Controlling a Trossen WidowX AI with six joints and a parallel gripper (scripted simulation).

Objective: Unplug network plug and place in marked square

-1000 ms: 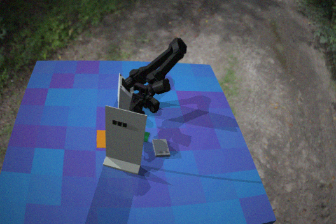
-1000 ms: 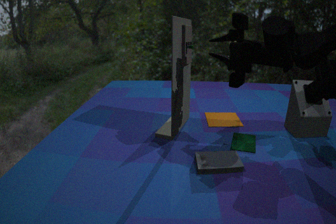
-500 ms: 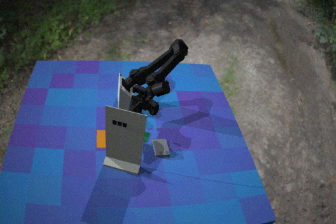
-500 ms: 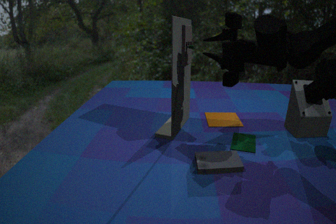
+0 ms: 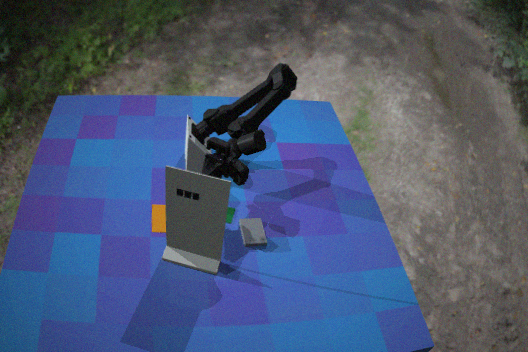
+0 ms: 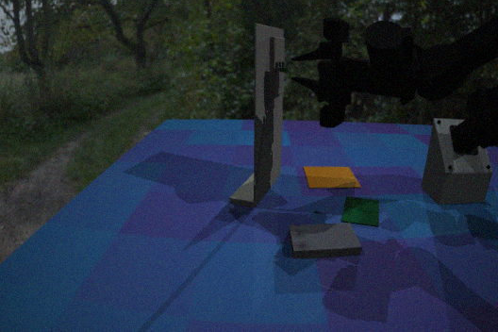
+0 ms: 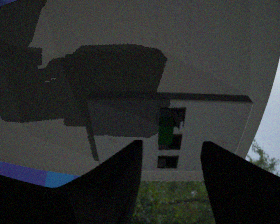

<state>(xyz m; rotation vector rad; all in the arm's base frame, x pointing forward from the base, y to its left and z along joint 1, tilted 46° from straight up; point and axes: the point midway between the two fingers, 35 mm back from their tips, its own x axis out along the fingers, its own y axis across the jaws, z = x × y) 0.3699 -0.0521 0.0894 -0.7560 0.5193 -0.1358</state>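
Right now my gripper tip is 30 mm short of the network plug and 10 mm to the left of it. Also, from my gripper tip: orange marked square (250 mm below, 100 mm behind, 90 mm to the right); green square patch (250 mm below, 140 mm behind, 70 mm to the left); upright grey panel (100 mm below, 40 mm ahead, 20 mm to the right).
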